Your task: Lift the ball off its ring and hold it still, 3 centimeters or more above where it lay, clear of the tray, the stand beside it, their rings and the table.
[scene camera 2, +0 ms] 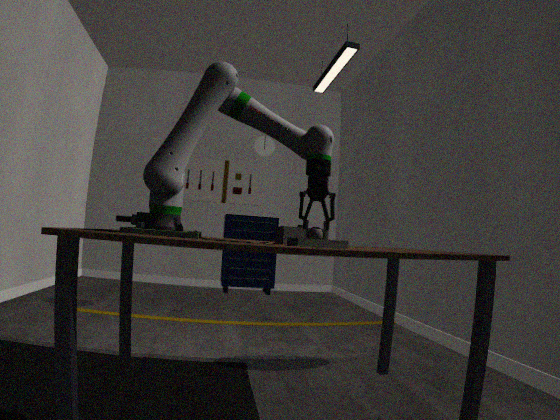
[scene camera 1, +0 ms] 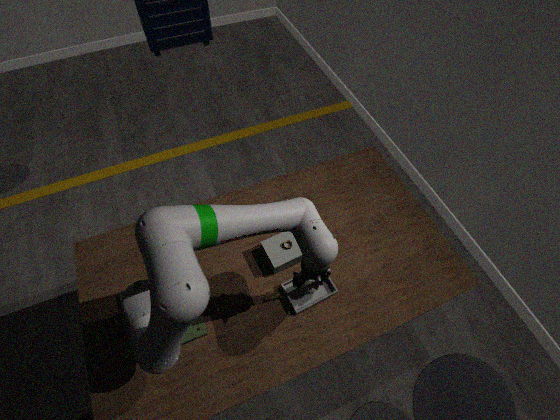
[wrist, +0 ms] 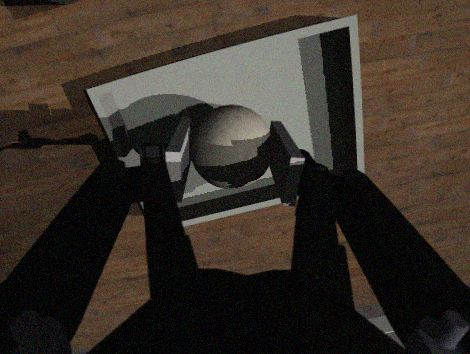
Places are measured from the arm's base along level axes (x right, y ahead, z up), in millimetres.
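Pixels of known places: gripper, fingertip midpoint: [scene camera 1: 307, 287] [wrist: 230, 137]; arm's base, link origin: [scene camera 2: 163, 229].
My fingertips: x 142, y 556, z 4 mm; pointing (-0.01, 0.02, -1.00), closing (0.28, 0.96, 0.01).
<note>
For each thing: its top centre in the pictures, then the offset to it from my fingertips. "pt": a spot on its surface instead. Level surfaces: height alone.
- ball, top centre: [wrist: 233, 164] [scene camera 2: 316, 226] [scene camera 1: 308, 284] dx +1, dy -1, dz +48 mm
- small empty ring, surface spot: [scene camera 1: 286, 245] pt dx -186, dy -4, dz +45 mm
- wooden table, surface height: dz -25 mm
The ball [wrist: 231, 145] [scene camera 2: 315, 232] is pale and round, partly in shadow. It sits low over the floor of the white, shallow tray [wrist: 361, 100] [scene camera 2: 332, 243] [scene camera 1: 319, 303]. I see no clear gap under it, and its ring is hidden. My gripper [wrist: 230, 137] [scene camera 2: 316, 230] points straight down, with one finger pad against each side of the ball in the wrist view; it is shut on the ball. In scene camera 1 the arm and fingers mostly cover the ball. The stand [scene camera 1: 275, 250] is a pale block beside the tray, with a small empty ring [scene camera 1: 286, 245] on top.
The wooden table [scene camera 1: 390, 225] [scene camera 2: 425, 252] carries the arm's base at its left end, with a green plate [scene camera 1: 200, 331] at the base. The stand is close to the tray and the wrist in scene camera 1. A blue cabinet [scene camera 1: 175, 22] [scene camera 2: 248, 267] stands on the floor beyond the table.
</note>
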